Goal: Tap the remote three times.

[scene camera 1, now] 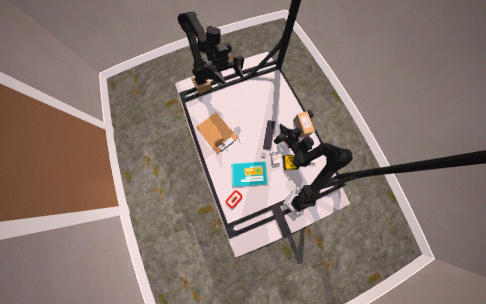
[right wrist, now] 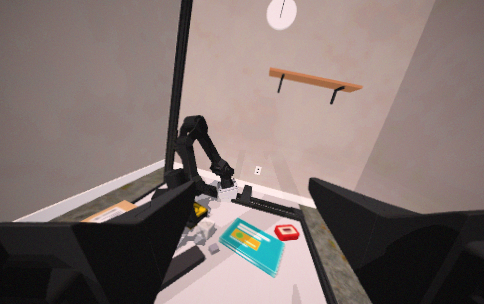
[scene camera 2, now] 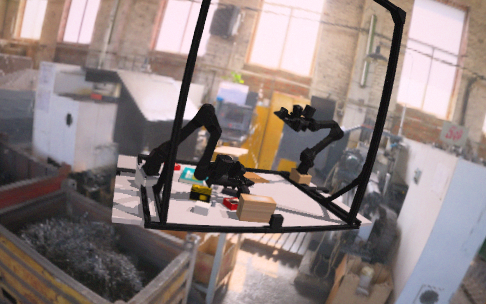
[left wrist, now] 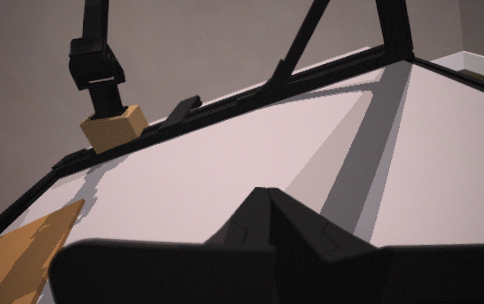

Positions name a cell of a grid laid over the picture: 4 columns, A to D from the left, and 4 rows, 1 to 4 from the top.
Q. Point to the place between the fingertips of my right gripper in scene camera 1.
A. B2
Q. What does the remote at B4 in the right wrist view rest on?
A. The table.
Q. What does my left gripper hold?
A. Nothing.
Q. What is my right gripper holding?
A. Nothing.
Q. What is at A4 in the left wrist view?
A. A clipboard.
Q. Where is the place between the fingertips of my right gripper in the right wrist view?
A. C3
